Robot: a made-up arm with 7 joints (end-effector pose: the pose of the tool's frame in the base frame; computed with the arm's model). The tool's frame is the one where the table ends.
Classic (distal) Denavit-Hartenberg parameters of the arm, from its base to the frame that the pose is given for. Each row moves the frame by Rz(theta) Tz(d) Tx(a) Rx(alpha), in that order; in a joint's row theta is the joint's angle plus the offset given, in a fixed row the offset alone. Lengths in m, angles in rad.
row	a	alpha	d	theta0
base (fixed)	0	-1.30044	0	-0.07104
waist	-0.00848	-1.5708	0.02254	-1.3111
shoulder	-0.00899	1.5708	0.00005	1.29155
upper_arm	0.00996	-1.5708	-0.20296	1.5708
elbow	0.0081	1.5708	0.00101	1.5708
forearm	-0.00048	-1.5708	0.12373	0
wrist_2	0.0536	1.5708	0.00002	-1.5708
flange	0	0	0.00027	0
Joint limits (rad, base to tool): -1.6..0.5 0..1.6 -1.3..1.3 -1.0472..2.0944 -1.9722..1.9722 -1.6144..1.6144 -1.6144..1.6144
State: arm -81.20 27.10 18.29 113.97 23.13 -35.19 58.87
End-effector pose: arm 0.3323 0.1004 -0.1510 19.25 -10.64 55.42
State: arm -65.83 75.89 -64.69 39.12 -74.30 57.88 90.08
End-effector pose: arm 0.2313 0.2558 -0.0885 74.17 -21.92 96.20
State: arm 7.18 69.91 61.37 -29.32 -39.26 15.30 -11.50
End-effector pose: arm 0.1122 0.2059 0.0624 48.03 -23.78 -8.91
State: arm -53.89 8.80 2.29 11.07 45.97 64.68 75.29
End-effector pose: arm 0.2958 0.0507 -0.1149 35.23 -40.04 94.35
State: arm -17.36 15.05 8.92 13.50 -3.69 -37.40 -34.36
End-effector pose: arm 0.1921 0.1015 -0.1951 25.71 -16.83 -35.24
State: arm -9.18 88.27 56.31 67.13 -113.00 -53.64 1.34
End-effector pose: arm 0.0141 0.3820 0.0560 -92.39 -22.04 129.43
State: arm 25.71 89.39 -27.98 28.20 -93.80 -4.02 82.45
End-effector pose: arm 0.0353 0.3307 -0.1262 59.43 -20.18 108.36
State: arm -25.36 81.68 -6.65 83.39 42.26 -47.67 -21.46
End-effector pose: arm 0.1043 0.3657 -0.0687 119.94 52.24 43.41
